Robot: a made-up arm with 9 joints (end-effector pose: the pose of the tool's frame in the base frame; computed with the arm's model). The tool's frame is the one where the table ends. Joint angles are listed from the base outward.
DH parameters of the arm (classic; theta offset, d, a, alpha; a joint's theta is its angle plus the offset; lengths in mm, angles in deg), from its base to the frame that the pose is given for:
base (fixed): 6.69 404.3 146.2 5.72
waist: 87.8 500.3 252 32.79
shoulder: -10.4 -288.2 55 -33.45
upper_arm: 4.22 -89.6 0 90
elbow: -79.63 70.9 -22.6 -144
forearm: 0 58 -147 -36
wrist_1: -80.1 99.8 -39 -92.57
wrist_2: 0 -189.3 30.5 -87.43
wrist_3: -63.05 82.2 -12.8 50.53
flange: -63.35 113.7 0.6 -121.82
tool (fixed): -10.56 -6.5 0 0
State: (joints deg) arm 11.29 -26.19 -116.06 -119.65 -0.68 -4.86 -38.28 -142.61 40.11
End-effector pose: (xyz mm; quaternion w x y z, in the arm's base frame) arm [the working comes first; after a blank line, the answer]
Working (the frame after each row of the table, in the pose's form):
after base (fixed): 145.2 17.0 404.3 0.9971 0.0498 0.0029 0.0583
after waist: 82.6 208.8 926.9 0.5683 0.2032 0.1903 0.7743
after shoulder: -56.1 242.0 670.5 0.7879 -0.0977 0.0739 0.6035
after upper_arm: -55.9 220.2 583.6 0.7476 0.5837 -0.2502 -0.1944
after elbow: -81.5 151.0 593.2 0.0438 0.3474 0.8608 0.3694
after forearm: 49.7 94.3 525.8 0.1495 0.3113 0.7065 0.6177
after wrist_1: 121.7 171.6 543.5 0.1855 -0.5523 0.2491 0.7737
after wrist_2: 268.9 75.4 467.1 0.1069 0.7326 0.4239 -0.5218
after wrist_3: 210.6 35.5 423.2 0.2357 0.7481 -0.5658 0.2542
after flange: 223.8 -37.7 337.2 0.8771 0.1652 -0.3723 -0.2546

228.6 -37.0 332.9 0.8500 0.1987 -0.3555 -0.3343
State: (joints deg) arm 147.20 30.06 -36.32 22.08 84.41 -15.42 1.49 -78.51 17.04
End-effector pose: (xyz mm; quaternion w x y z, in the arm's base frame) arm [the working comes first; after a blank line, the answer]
Working (the frame after each row of the table, in the pose's form):
after base (fixed): 145.2 17.0 404.3 0.9971 0.0498 0.0029 0.0583
after waist: 31.4 -253.3 881.5 0.4855 0.1641 -0.1984 -0.8355
after shoulder: 155.1 -356.6 636.4 0.6315 -0.0563 -0.0010 -0.7733
after upper_arm: 147.5 -363.1 547.4 0.3160 0.2399 -0.6606 -0.6373
after elbow: 106.1 -304.1 565.8 0.4932 0.1916 0.5327 -0.6605
after forearm: 3.0 -357.4 673.1 0.9239 0.2253 0.3017 -0.0680
after wrist_1: 68.8 -368.4 757.0 0.3425 -0.4622 0.7828 -0.2372
after wrist_2: -85.0 -384.7 870.3 0.0626 0.5655 -0.7309 -0.3769
after wrist_3: -137.3 -353.4 813.7 0.6773 -0.6494 -0.1871 0.2909
after flange: -208.6 -265.5 824.0 0.0991 0.8986 0.2088 0.3729

-213.3 -265.4 828.5 0.1330 0.8756 0.2906 0.3622
